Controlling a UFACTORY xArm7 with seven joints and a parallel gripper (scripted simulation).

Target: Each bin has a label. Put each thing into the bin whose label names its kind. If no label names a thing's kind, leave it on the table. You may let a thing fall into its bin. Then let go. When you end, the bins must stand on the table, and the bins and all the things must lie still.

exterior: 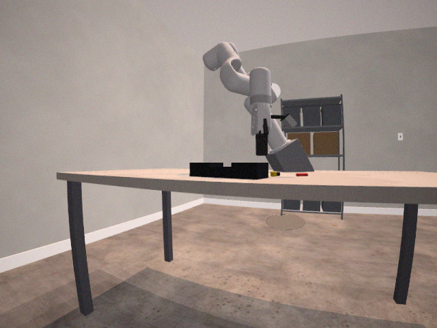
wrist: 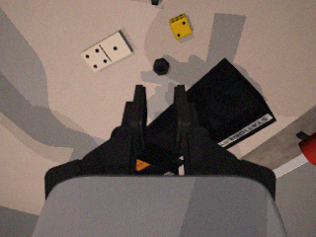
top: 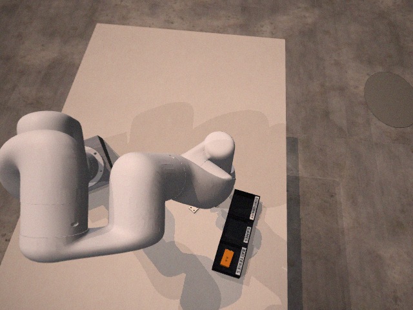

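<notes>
Right now the red stick is 4 cm behind my hand, 14 cm to the left of it and 9 cm below it. From my hand the other things lie so: yellow die: 4 cm to the left, 8 cm below; white domino: 6 cm behind, 2 cm to the right, 9 cm below; black nut: 1 cm to the right, 9 cm below.
</notes>
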